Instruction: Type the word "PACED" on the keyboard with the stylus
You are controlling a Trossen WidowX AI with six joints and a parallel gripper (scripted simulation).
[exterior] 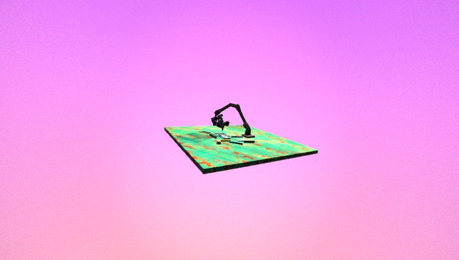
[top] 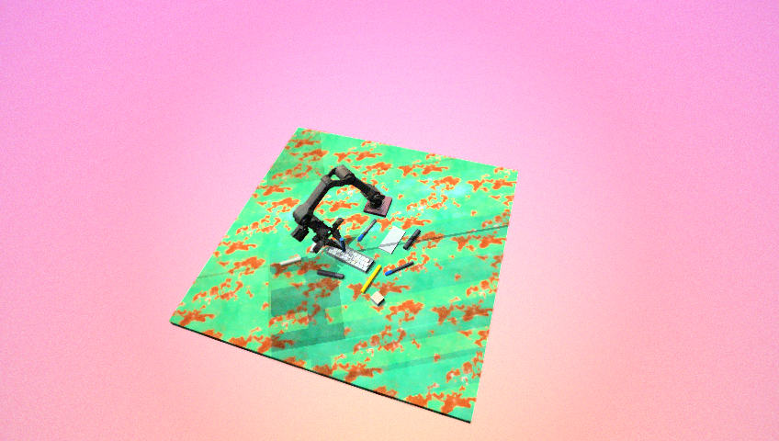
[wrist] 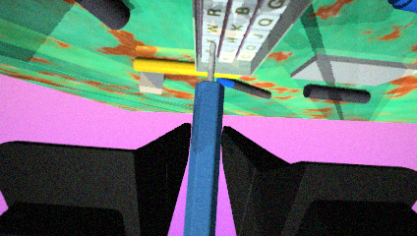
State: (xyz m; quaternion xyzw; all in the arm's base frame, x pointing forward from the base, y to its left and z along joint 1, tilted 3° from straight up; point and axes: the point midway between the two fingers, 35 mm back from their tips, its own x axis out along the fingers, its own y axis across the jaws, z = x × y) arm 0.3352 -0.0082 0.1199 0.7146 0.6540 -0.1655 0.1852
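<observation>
Now: the yellow pencil 15 cm to the left of my gripper tip, 10 cm below it and 4 cm ahead of it. Round my gripper tip: grey cube (22 cm to the left, 11 cm ahead, 9 cm below); blue stylus (1 cm below); pale stick (22 cm to the right, 12 cm ahead, 10 cm below).
</observation>
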